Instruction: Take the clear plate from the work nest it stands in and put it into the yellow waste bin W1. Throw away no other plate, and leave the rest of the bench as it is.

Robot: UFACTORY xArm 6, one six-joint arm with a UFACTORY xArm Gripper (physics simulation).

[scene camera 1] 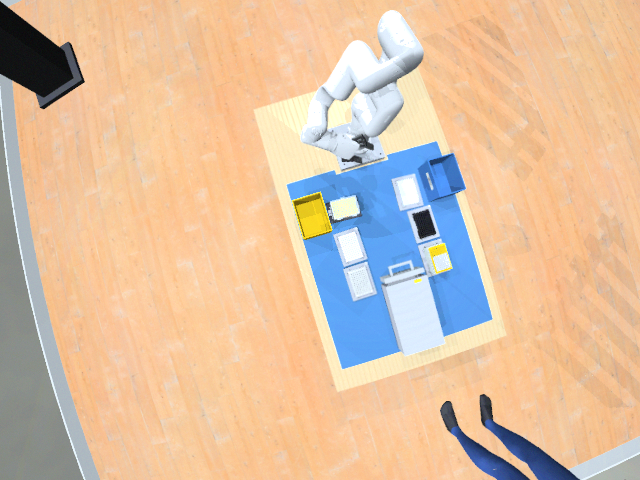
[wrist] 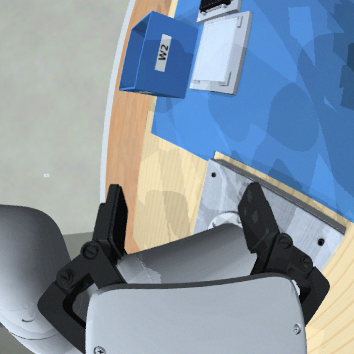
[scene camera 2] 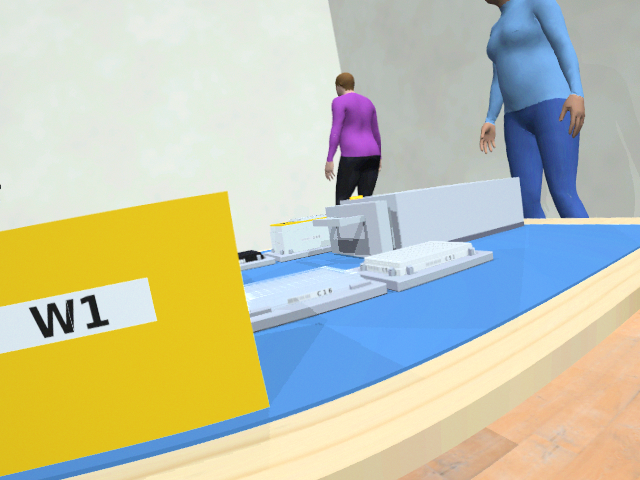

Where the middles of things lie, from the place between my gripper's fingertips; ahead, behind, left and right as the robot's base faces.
My gripper is now 56 cm short of the yellow-and-white box (scene camera 2: 299, 234), 12 cm above it and 10 cm to the right of it. The rest, counted from my hand: grey machine (scene camera 2: 463, 212) (69 cm ahead, 12 cm to the right, 11 cm below).
